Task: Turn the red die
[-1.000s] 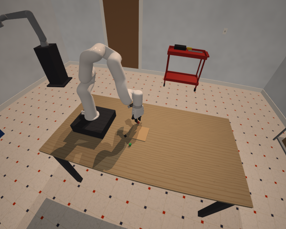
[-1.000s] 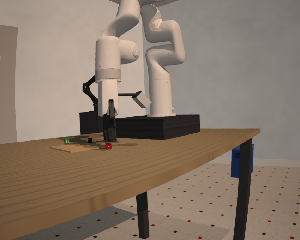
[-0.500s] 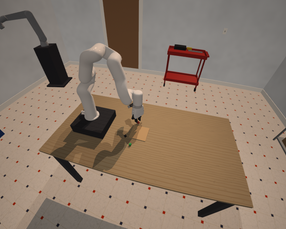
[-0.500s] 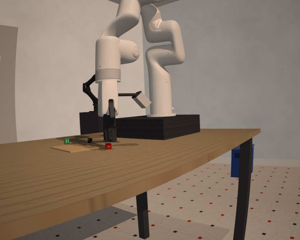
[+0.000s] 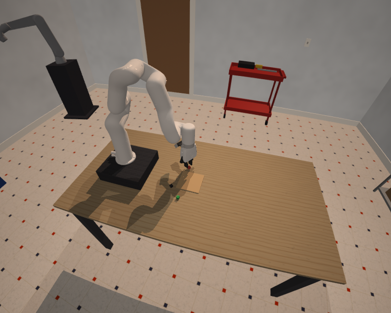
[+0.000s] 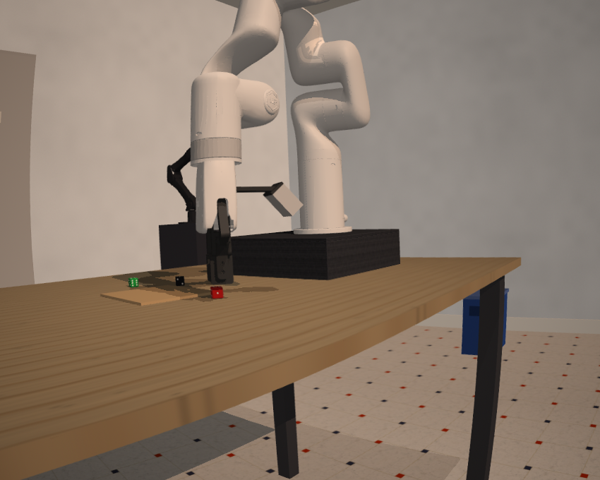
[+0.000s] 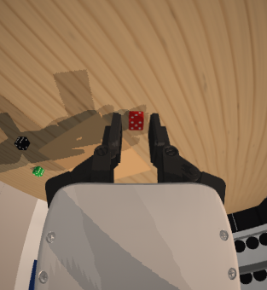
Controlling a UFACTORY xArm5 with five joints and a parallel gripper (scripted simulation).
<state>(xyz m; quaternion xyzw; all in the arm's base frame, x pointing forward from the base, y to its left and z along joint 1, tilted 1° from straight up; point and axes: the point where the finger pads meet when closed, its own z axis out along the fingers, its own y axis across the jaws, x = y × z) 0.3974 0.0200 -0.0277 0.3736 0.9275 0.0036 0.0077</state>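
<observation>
Right now my hand is 1 cm short of the red die and 3 cm above it. Also, from my hand: black die: 9 cm behind, 16 cm to the right, 3 cm below; green die: 4 cm behind, 24 cm to the right, 3 cm below; tan mat: 2 cm ahead, 11 cm to the right, 4 cm below.
</observation>
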